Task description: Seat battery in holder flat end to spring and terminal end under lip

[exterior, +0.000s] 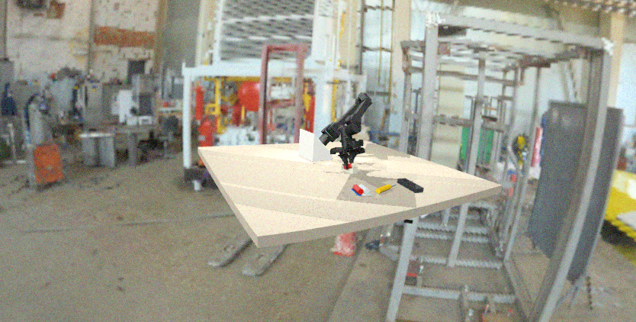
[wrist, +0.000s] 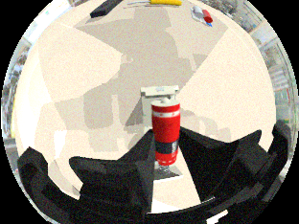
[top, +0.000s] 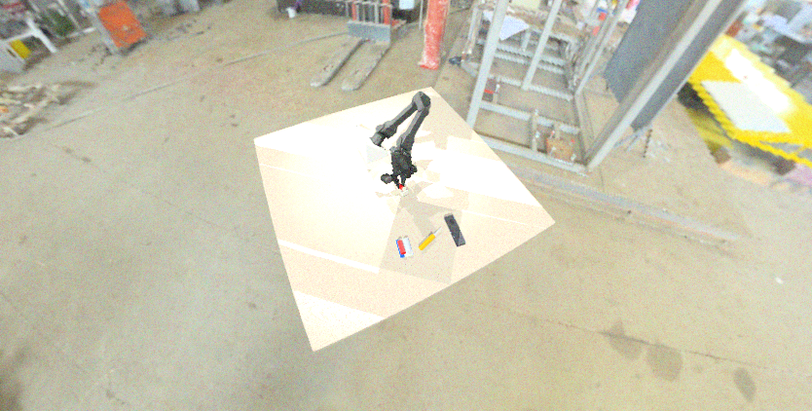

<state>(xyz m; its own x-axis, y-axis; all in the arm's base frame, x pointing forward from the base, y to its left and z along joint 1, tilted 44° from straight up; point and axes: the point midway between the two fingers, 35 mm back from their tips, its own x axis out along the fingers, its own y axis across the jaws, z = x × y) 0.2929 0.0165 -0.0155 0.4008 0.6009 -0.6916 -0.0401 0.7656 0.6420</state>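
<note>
Now: gripper tip 1 cm below the battery. Round my gripper tip: yellow screwdriver: 31 cm ahead, 1 cm to the right, 1 cm below; black bar: 33 cm ahead, 11 cm to the left, 1 cm below.
</note>
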